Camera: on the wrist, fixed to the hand. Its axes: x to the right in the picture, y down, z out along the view.
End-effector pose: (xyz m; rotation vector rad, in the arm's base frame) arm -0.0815 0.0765 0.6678 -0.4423 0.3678 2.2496
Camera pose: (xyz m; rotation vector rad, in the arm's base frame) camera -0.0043 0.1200 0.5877 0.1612 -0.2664 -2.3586
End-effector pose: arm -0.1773 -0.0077 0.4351 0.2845 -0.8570 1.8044
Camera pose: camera -0.0835 0.0664 0.4338 0.6710 1.2593 -2.4523
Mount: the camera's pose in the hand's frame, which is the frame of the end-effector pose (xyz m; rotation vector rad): 0.0148 -0.0960 -0.0696 -0.2932 -0.0210 1.5761
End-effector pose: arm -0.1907 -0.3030 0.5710 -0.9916 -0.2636 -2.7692
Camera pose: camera -0.2668 -0.2279 0.5176 -0.7103 0.6647 -1.3277
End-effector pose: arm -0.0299 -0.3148 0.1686 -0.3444 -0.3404 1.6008
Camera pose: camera 0.0855 -0.2940 0.1455 0.8926 0.2934 -2.8780
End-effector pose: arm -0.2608 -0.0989 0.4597 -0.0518 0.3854 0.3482
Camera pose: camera -0.2401 -0.1923 0.3881 -0.0203 0.2816 1.9594
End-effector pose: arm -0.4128 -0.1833 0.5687 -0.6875 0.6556 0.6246
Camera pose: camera -0.3592 -0.2887 0.5517 -0.3000 1.0400 2.2016
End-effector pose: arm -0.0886 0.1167 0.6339 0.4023 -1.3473 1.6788
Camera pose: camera 0.0001 0.1839 0.6775 0.9399 1.6973 -2.0847
